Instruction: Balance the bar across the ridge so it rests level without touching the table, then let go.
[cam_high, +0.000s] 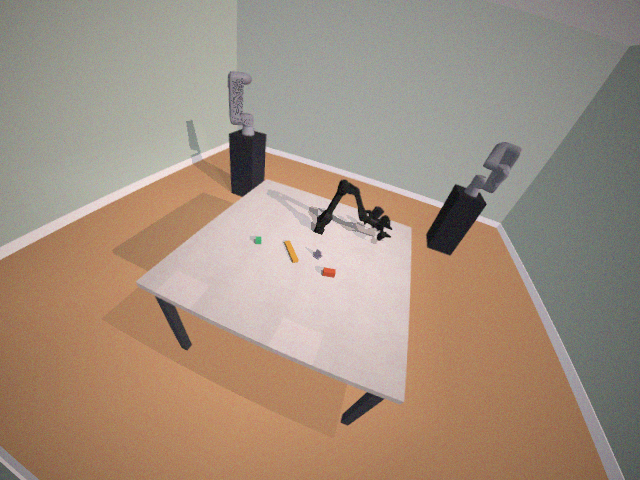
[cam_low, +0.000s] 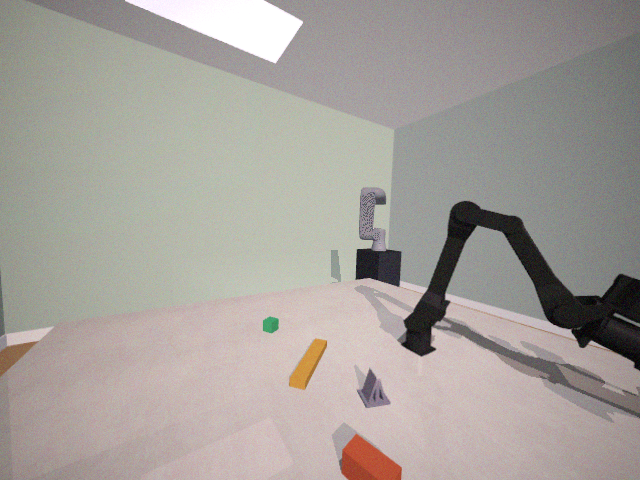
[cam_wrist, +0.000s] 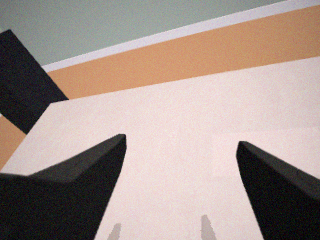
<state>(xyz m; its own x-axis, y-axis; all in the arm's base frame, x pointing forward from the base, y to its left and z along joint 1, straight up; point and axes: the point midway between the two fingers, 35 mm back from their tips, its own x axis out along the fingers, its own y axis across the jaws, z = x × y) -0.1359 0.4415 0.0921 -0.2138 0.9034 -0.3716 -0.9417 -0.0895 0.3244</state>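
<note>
Now: gripper tip 49 cm short of the red block, 30 cm to the left of it and 6 cm above it. The rest, counted from my gripper tip: green cube: 45 cm ahead, 76 cm to the right, 6 cm below; then bar: 43 cm ahead, 55 cm to the right, 7 cm below.
</note>
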